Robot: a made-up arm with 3 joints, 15 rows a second.
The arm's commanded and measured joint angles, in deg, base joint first. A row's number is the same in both.
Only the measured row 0 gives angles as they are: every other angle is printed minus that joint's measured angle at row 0.
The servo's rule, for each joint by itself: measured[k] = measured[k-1] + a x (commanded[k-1-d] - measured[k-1]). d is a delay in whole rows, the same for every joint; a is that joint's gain. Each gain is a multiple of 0.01, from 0.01 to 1. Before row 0 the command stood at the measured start. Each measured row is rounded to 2 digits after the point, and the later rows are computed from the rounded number. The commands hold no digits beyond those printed.
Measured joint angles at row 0:
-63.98, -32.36, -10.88
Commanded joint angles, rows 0 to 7:
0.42, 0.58, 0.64
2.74, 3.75, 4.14
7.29, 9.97, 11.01
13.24, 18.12, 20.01
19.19, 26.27, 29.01
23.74, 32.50, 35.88
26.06, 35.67, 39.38
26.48, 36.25, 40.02
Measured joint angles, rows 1 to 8:
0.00, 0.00, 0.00
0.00, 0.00, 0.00
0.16, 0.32, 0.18
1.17, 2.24, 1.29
3.56, 6.57, 4.01
7.34, 13.04, 8.49
11.96, 20.45, 14.24
16.55, 27.20, 20.30
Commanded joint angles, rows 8 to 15:
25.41, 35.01, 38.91
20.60, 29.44, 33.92
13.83, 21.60, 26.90
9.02, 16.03, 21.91
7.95, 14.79, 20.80
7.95, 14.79, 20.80
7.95, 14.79, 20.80
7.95, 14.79, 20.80
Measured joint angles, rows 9 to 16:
20.26, 31.94, 25.64
22.69, 34.35, 29.67
23.75, 34.72, 32.26
22.52, 31.76, 32.72
19.13, 26.07, 31.09
15.19, 20.45, 28.52
12.37, 17.28, 26.36
10.65, 15.89, 24.80

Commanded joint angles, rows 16 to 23:
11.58, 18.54, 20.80
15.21, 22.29, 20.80
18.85, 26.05, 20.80
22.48, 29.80, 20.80
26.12, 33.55, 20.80
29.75, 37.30, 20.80
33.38, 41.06, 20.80
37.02, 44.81, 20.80
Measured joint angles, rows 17 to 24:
9.60, 15.27, 23.68
8.96, 15.00, 22.87
9.98, 16.98, 22.29
12.02, 19.95, 21.87
14.68, 23.37, 21.57
17.72, 26.97, 21.35
21.00, 30.65, 21.20
24.41, 34.37, 21.09

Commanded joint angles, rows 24 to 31:
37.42, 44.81, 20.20
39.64, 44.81, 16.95
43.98, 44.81, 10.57
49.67, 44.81, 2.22
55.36, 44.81, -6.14
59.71, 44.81, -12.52
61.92, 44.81, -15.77
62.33, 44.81, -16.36
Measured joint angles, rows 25 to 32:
27.91, 38.12, 21.01
31.46, 41.87, 20.95
33.78, 43.52, 20.74
36.07, 44.24, 19.68
39.15, 44.56, 17.13
43.25, 44.70, 12.96
47.97, 44.76, 7.61
52.55, 44.79, 1.97

